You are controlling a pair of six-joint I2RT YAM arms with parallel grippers.
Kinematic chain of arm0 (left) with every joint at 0, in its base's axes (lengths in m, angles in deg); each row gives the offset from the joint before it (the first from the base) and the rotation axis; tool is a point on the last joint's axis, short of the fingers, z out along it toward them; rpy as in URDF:
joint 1: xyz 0 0 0.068 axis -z
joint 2: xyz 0.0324 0.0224 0.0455 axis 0.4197 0.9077 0
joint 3: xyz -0.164 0 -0.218 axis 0.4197 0.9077 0
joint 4: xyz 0.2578 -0.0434 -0.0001 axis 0.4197 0.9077 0
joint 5: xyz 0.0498 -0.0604 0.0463 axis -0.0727 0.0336 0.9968
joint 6: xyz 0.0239 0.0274 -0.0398 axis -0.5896 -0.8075 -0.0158
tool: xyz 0 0 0 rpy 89.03 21.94 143.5
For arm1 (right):
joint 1: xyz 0 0 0.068 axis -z
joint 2: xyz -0.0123 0.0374 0.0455 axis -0.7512 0.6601 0
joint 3: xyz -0.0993 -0.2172 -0.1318 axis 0.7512 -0.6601 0
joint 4: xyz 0.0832 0.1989 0.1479 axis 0.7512 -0.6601 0
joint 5: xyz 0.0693 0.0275 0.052 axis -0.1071 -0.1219 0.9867
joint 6: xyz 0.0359 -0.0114 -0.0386 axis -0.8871 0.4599 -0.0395
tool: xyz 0 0 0 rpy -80.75 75.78 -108.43
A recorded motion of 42 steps. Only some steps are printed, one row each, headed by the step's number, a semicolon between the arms.
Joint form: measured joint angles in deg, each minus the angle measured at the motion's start. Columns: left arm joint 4, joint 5, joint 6, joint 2, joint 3, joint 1; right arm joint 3, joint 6, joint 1, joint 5, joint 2, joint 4.
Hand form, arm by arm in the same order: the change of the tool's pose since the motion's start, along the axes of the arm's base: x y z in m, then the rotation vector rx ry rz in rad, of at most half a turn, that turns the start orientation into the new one. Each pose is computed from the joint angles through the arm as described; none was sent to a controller.
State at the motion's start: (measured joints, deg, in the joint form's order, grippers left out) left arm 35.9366 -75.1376 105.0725 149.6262 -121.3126 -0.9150; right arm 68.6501 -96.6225 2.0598 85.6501 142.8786 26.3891
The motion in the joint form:
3: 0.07 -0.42 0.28 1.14 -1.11 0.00; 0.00 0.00 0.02 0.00 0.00 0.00
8: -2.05 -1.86 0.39 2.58 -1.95 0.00; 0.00 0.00 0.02 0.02 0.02 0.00
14: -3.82 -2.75 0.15 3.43 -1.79 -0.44; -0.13 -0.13 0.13 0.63 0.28 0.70
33: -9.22 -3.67 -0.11 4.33 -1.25 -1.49; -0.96 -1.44 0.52 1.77 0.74 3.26
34: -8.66 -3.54 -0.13 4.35 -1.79 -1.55; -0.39 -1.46 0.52 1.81 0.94 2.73
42: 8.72 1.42 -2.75 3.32 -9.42 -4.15; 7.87 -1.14 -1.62 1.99 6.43 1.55
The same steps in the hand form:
3: 0.0045 -0.0023 -0.0006 -0.0074 0.0049 0.0005; 0.0001 -0.0001 0.0000 0.0000 0.0000 -0.0003
8: 0.0113 -0.0063 -0.0022 -0.0388 -0.0102 -0.0109; 0.0001 -0.0001 -0.0001 -0.0001 0.0004 -0.0001
14: 0.0148 -0.0056 -0.0057 -0.0541 -0.0179 -0.0151; 0.0006 -0.0001 -0.0014 0.0093 0.0030 0.0050
33: 0.0235 -0.0033 -0.0075 -0.0903 -0.0778 -0.0109; 0.0020 -0.0017 -0.0047 0.0429 0.0122 0.0002
34: 0.0248 -0.0033 -0.0056 -0.0881 -0.0780 -0.0089; 0.0031 -0.0005 -0.0040 0.0413 0.0147 0.0005
42: 0.0296 0.0146 0.0204 0.0600 0.0290 0.0426; 0.0130 0.0336 -0.0033 0.0604 -0.0059 0.0442

